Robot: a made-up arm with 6 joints. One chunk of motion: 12 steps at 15 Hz.
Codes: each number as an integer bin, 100 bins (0 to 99) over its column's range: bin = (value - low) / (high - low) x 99, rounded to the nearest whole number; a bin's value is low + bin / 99 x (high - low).
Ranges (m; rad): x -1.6..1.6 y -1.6..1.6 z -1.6..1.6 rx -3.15..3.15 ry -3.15..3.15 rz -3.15..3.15
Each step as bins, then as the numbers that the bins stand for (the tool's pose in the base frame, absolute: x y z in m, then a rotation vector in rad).
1 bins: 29 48 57 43 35 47
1 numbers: -0.6626 -0.0485 0.2424 -0.4136 -0.9227 -0.1591
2 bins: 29 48 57 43 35 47
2 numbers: -0.6626 -0.0485 0.2424 -0.4136 -0.9227 -0.1591
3 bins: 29 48 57 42 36 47
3 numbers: -0.6626 -0.0485 0.2424 -0.4773 -0.8591 -0.1591
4 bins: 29 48 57 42 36 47
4 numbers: -0.6626 -0.0485 0.2424 -0.4773 -0.8591 -0.1591
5 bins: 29 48 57 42 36 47
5 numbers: -0.6626 -0.0485 0.2424 -0.4773 -0.8591 -0.1591
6 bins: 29 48 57 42 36 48
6 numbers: -0.6626 -0.0485 0.2424 -0.4773 -0.8591 -0.0955
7 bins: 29 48 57 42 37 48
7 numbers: -0.6626 -0.0485 0.2424 -0.4773 -0.7955 -0.0955
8 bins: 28 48 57 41 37 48
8 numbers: -0.6949 -0.0485 0.2424 -0.5409 -0.7955 -0.0955
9 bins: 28 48 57 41 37 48
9 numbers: -0.6949 -0.0485 0.2424 -0.5409 -0.7955 -0.0955
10 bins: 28 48 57 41 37 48
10 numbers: -0.6949 -0.0485 0.2424 -0.5409 -0.7955 -0.0955
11 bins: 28 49 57 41 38 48
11 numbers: -0.6949 -0.0162 0.2424 -0.5409 -0.7318 -0.0955
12 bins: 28 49 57 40 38 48
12 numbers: -0.6949 -0.0162 0.2424 -0.6045 -0.7318 -0.0955
